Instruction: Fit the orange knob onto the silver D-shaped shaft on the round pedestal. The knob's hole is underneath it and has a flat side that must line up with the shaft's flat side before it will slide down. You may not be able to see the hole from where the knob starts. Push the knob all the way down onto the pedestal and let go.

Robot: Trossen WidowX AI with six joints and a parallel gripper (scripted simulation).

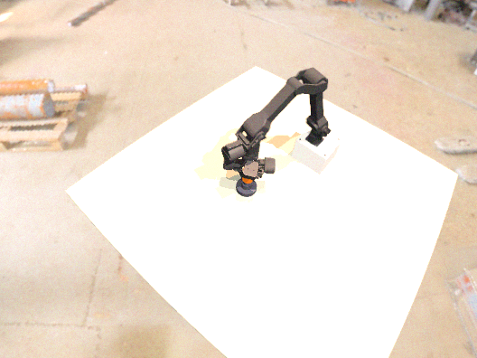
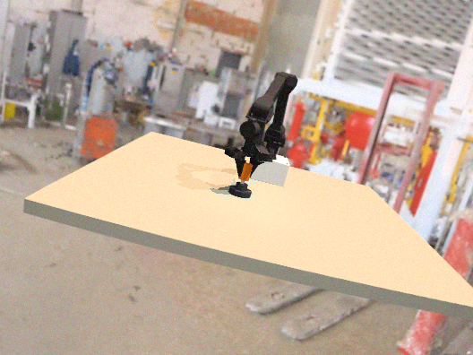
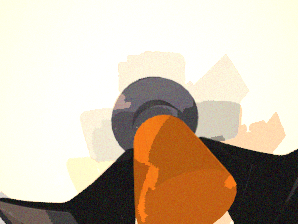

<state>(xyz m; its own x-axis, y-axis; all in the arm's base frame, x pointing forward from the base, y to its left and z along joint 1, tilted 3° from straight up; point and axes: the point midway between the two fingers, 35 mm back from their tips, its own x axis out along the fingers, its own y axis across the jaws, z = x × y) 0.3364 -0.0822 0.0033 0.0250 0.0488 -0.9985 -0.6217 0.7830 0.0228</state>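
Now: the dark round pedestal 40 mm below my gripper tip. From my gripper tip the other things lie so: orange knob (30 mm above).
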